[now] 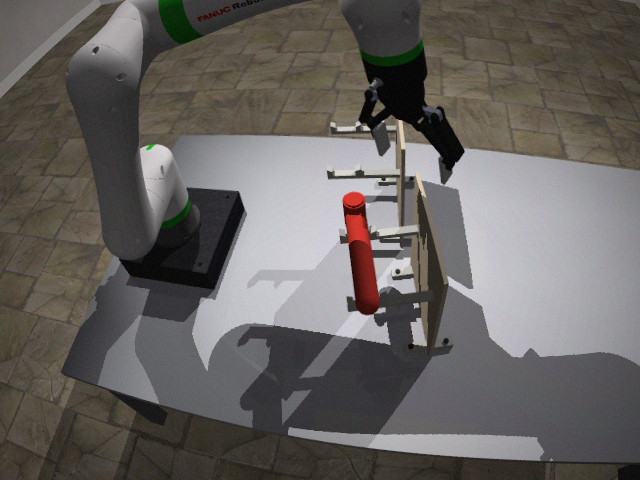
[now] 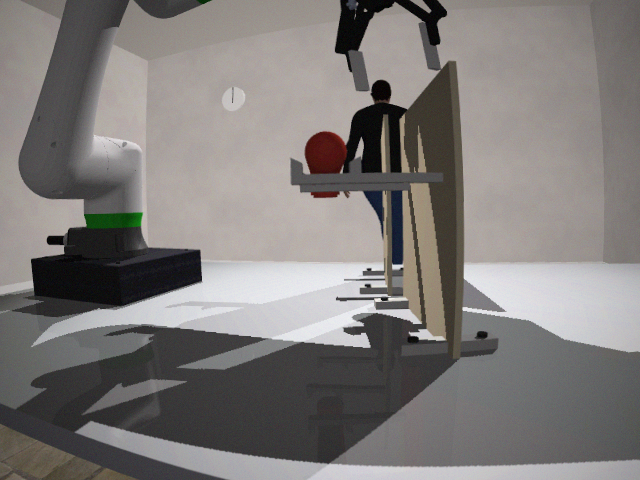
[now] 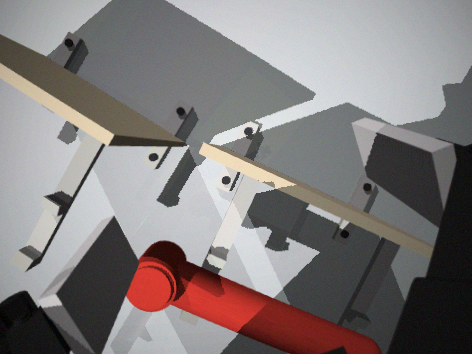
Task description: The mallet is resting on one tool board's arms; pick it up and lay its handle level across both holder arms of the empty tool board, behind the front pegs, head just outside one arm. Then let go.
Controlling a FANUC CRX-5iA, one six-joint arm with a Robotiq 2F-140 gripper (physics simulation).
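Pixels of known places: gripper, fingertip midpoint: (image 1: 415,163) (image 2: 396,80) (image 3: 240,196); arm's base, origin of the base link: (image 1: 175,224) (image 2: 115,253).
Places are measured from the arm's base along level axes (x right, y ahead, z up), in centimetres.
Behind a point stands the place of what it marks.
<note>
The red mallet (image 1: 362,263) @(y 49.3, x 25.2, z 15.9 cm) (image 2: 324,152) @(y 50.2, x 34.5, z 13.4 cm) (image 3: 260,320) @(y 49.5, x 20.7, z 15.8 cm) lies across both arms of the nearer tool board (image 1: 435,279) @(y 62.4, x 29.7, z 16.6 cm) (image 2: 455,206) @(y 62.9, x 34.3, z 7.9 cm) (image 3: 350,212) @(y 62.0, x 19.7, z 22.5 cm). Its head (image 1: 354,200) @(y 47.9, x 11.0, z 17.6 cm) (image 3: 152,285) @(y 48.2, x 10.6, z 17.6 cm) is just outside the far arm, on the side toward the other board. The empty tool board (image 1: 400,155) @(y 57.9, x 0.7, z 20.1 cm) (image 2: 387,232) @(y 57.9, x 3.9, z 3.7 cm) (image 3: 75,97) @(y 58.8, x -2.1, z 18.8 cm) stands farther back; its two pegged arms (image 1: 343,173) @(y 45.3, x -1.0, z 13.7 cm) (image 1: 351,129) @(y 47.2, x -16.8, z 13.7 cm) carry nothing. My gripper (image 1: 413,155) @(y 59.7, x 12.2, z 28.2 cm) (image 2: 397,74) @(y 59.7, x 12.2, z 28.2 cm) (image 3: 240,196) @(y 59.7, x 12.2, z 28.2 cm) is open and empty. It hangs above the boards, higher than the mallet and apart from it.
The black robot base (image 1: 227,217) @(y 14.5, x -1.9, z -0.3 cm) (image 2: 160,276) @(y 13.7, x 4.0, z -4.2 cm) stands on the table (image 1: 279,180) @(y 24.9, x -21.7, z -7.6 cm), on the peg side of the boards. Both boards' upright panels rise above their arms, and the gap between the boards is narrow. A person (image 2: 379,131) stands behind the table.
</note>
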